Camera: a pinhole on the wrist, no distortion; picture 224 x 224 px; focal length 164.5 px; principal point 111.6 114.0 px. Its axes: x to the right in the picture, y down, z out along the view. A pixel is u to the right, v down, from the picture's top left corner.
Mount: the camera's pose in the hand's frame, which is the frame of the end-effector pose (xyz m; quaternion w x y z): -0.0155 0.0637 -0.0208 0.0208 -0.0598 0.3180 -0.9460
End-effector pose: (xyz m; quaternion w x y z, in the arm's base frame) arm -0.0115 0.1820 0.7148 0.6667 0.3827 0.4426 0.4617
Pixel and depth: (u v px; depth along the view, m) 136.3 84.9 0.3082
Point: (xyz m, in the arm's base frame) 0.2526 0.1113 0.7277
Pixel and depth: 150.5 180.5 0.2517
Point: 0.1443 0.0804 0.6048
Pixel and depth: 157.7 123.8 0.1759
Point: 0.1060 0.1148 0.7121
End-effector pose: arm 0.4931 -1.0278 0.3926 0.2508 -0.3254 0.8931 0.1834
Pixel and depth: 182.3 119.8 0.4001
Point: 0.8178 -0.9568 0.1911
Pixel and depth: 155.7 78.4 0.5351
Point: 0.8311 -0.8715 0.0224
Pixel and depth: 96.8 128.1 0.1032
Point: 0.5095 -1.0076 0.3440
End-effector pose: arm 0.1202 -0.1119 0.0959 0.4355 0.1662 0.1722 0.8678
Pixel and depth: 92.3 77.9 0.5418
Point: 0.3747 0.1457 0.4593
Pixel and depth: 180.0 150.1 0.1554
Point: 0.2356 -0.1125 0.1381
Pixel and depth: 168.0 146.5 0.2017
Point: 0.2724 -0.0879 0.1536
